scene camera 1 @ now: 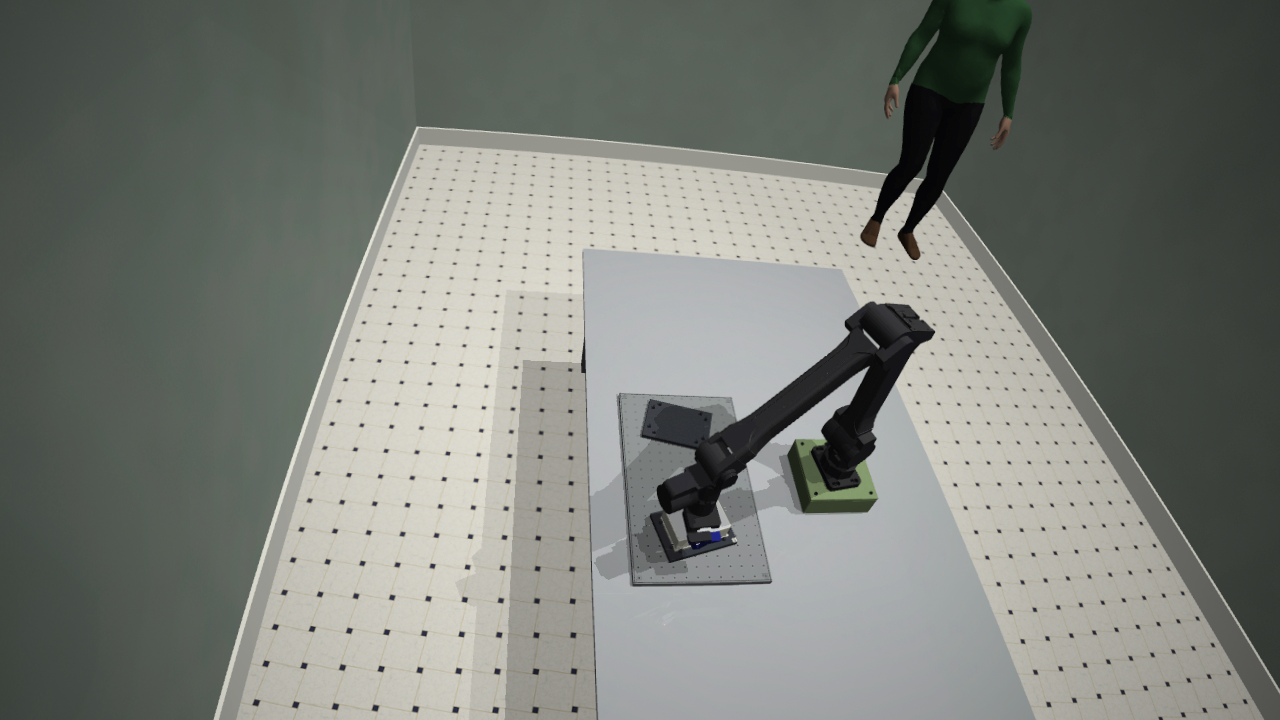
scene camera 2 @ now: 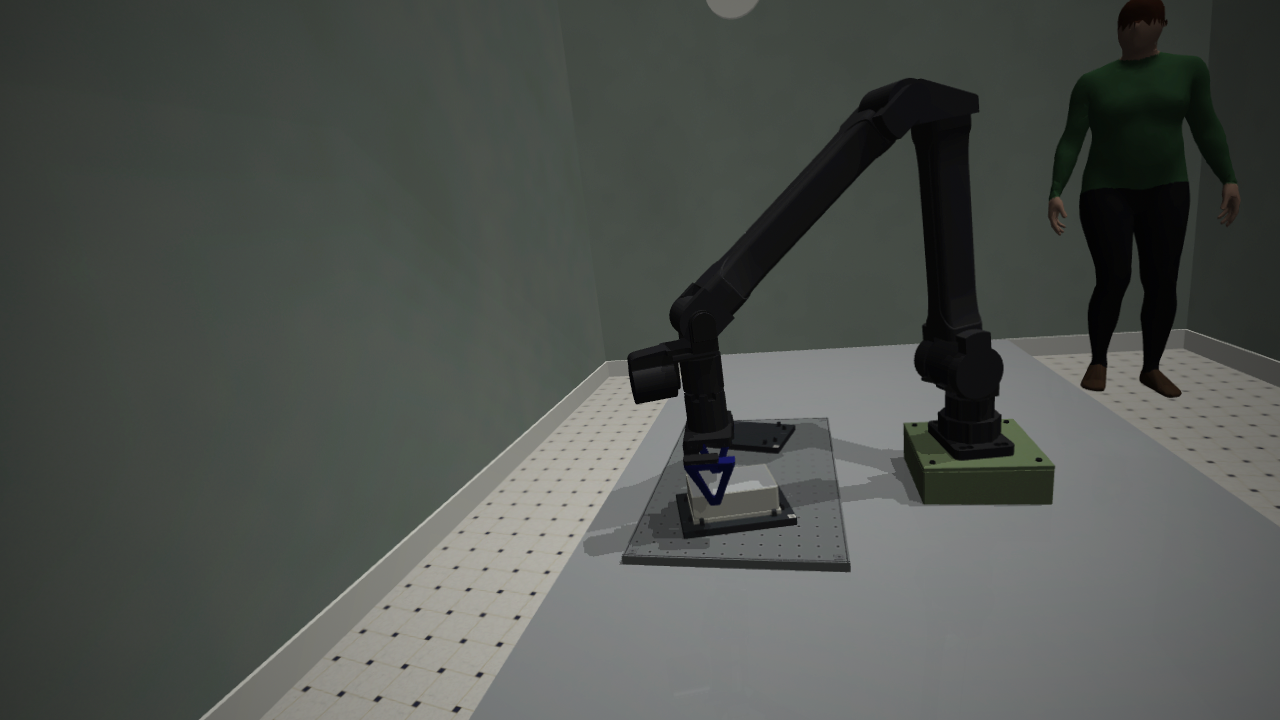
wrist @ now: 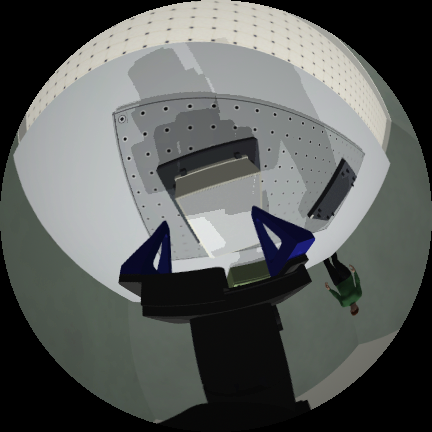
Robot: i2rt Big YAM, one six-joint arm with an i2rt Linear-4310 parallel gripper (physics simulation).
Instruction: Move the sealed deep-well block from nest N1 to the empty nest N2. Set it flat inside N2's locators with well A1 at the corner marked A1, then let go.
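Frame: origin at the arm's base, x ahead, y left, z up, level; metres.
Seen in the pictures: gripper, between the fingertips: (scene camera 1: 690, 528) (scene camera 2: 715, 488) (wrist: 209, 216); arm's base, origin of its link: (scene camera 1: 834, 468) (scene camera 2: 968, 441).
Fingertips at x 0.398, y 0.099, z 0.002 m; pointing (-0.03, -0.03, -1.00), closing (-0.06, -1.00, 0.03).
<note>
Pixels of each thing's middle, then the offset from my fingertips to it.
- sealed deep-well block, middle of its body: (wrist: 225, 214) (scene camera 2: 731, 492) (scene camera 1: 695, 522) 0.021 m right, 0.022 m back, 0.019 m down
- dark nest N1, middle of its body: (wrist: 221, 203) (scene camera 2: 732, 505) (scene camera 1: 693, 527) 0.021 m right, 0.022 m back, 0.041 m down
- dark nest N2, middle of its body: (scene camera 2: 746, 433) (scene camera 1: 677, 423) (wrist: 336, 195) 0.312 m right, 0.067 m back, 0.041 m down
The sealed deep-well block (scene camera 2: 751, 500) (wrist: 220, 200), pale with a light top, sits in the dark nest N1 (scene camera 2: 742, 525) (wrist: 210, 154) near the front of the perforated board. In scene camera 1 the arm hides much of the block. The dark nest N2 (scene camera 1: 675, 423) (scene camera 2: 763, 436) (wrist: 334, 192) lies empty at the board's far end. My gripper (wrist: 209, 216) is open, with its blue fingers on either side of the block in the wrist view, and nothing is held. In scene camera 2 a blue finger overlaps the block's near side. The A1 marks are too small to read.
The perforated board (scene camera 1: 644, 569) (scene camera 2: 819, 537) (wrist: 150, 112) bears both nests. The green base block (scene camera 1: 839, 503) (scene camera 2: 987, 486) (wrist: 248, 275) under the arm stands right of the board in the scene views. A person in green (scene camera 1: 971, 53) (scene camera 2: 1136, 125) (wrist: 350, 287) stands beyond the table.
</note>
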